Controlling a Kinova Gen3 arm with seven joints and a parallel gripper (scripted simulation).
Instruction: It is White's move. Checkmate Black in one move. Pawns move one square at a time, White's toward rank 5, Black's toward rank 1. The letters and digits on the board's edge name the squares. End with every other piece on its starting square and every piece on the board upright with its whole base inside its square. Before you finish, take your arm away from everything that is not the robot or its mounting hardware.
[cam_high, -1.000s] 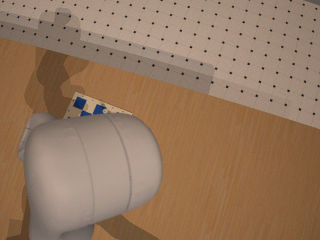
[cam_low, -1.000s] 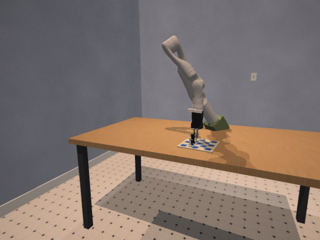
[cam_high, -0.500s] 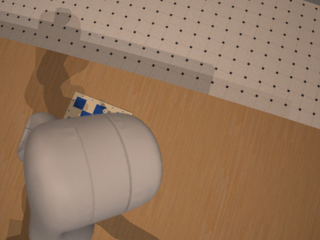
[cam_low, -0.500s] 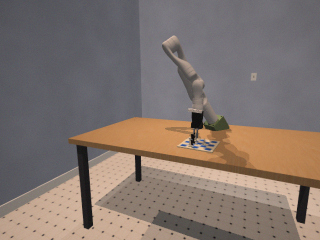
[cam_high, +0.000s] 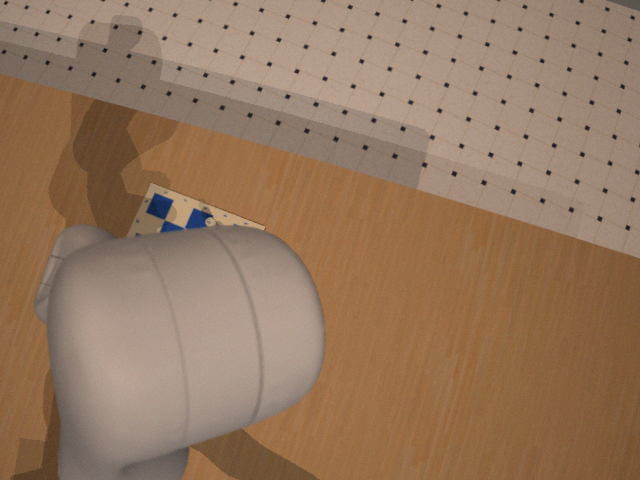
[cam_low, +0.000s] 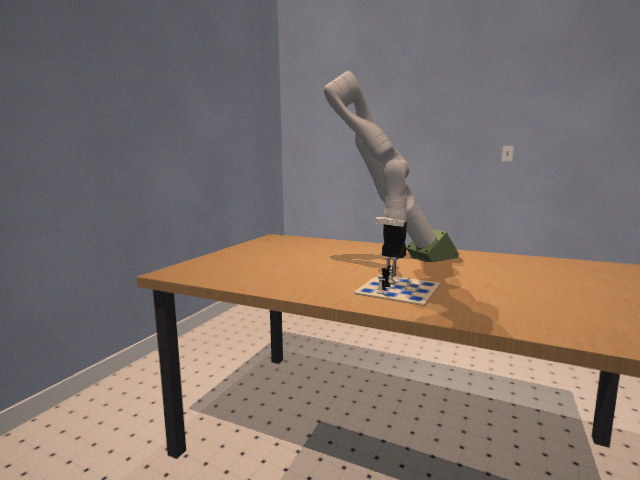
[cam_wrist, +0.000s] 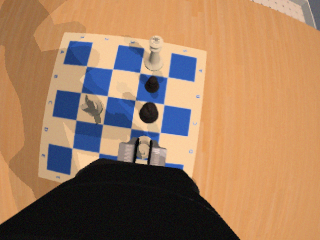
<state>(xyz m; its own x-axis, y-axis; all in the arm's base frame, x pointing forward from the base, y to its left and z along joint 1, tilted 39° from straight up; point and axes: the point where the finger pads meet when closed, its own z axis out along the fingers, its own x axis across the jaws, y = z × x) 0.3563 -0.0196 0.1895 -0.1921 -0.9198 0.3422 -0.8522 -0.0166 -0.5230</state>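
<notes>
The blue-and-cream chessboard lies 50 mm ahead of my hand, 40 mm below it and 30 mm to the left of it.
</notes>
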